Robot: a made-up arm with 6 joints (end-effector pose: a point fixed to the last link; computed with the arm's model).
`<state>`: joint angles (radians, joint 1 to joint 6).
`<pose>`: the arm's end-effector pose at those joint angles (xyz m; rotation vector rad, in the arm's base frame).
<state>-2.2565 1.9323 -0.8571 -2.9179 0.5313 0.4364</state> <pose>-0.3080 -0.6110 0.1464 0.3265 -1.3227 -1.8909</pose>
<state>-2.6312 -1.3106 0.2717 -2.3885 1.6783 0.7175</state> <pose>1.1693 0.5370 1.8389 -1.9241 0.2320 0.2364</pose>
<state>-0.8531 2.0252 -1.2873 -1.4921 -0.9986 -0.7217</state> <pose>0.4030 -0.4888 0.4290 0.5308 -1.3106 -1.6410</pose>
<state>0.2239 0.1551 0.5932 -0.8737 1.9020 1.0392</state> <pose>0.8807 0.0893 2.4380 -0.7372 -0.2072 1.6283</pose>
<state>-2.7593 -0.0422 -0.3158 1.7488 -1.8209 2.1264</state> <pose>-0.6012 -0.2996 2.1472 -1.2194 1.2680 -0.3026</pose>
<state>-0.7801 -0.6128 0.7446 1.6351 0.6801 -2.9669</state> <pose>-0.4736 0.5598 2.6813 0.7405 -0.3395 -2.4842</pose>
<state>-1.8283 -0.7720 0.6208 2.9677 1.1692 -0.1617</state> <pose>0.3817 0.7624 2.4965 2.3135 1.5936 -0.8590</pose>
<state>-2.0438 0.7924 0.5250 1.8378 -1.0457 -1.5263</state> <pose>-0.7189 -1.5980 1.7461 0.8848 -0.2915 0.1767</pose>
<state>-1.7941 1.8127 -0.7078 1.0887 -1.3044 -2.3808</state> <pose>-0.1994 -0.8735 -0.0322 1.7945 -1.0711 -0.8208</pose>
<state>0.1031 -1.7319 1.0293 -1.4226 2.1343 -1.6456</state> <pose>-1.9384 -0.2602 0.9368 1.1614 0.2728 2.2322</pose>
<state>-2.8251 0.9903 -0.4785 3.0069 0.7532 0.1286</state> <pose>-1.1154 -0.5416 0.9115 -1.5232 -0.7507 -1.9703</pose>
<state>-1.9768 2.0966 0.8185 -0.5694 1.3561 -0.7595</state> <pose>-0.6481 -1.2699 -0.5563 -0.3604 -0.3506 0.9471</pose>
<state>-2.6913 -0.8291 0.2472 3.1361 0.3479 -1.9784</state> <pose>0.6876 0.1669 2.3854 1.3801 0.4179 -0.2373</pose>
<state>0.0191 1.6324 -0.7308 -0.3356 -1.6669 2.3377</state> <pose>0.9360 -0.0906 0.2264 -0.3187 0.6625 0.1599</pose>
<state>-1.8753 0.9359 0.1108 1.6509 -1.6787 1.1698</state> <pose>-0.4768 -1.6968 1.2038 -2.0841 0.5454 0.4716</pose>
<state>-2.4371 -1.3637 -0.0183 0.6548 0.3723 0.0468</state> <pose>1.0163 0.9058 1.8182 0.5741 1.3785 -0.1521</pose>
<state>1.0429 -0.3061 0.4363 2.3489 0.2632 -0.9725</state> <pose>-0.0544 0.0977 2.7016 1.2155 -1.9103 -1.8271</pose>
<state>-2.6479 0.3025 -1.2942 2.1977 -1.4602 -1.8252</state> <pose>-0.3930 -0.3403 1.4620 1.6248 -0.9580 -0.2897</pose>
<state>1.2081 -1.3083 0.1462 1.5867 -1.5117 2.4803</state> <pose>-0.4838 -1.3007 1.9195 0.8981 2.6158 0.0200</pose>
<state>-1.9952 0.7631 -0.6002 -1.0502 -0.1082 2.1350</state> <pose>-0.5106 -0.9788 1.1341 2.2286 -0.6343 1.8301</pose>
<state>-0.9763 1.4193 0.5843 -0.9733 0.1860 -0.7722</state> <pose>0.9726 -1.6000 0.4593 -0.0629 -1.6561 1.5719</pose>
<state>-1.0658 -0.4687 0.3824 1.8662 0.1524 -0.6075</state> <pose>-0.0171 0.2484 2.6960 0.6171 1.5497 0.9622</pose>
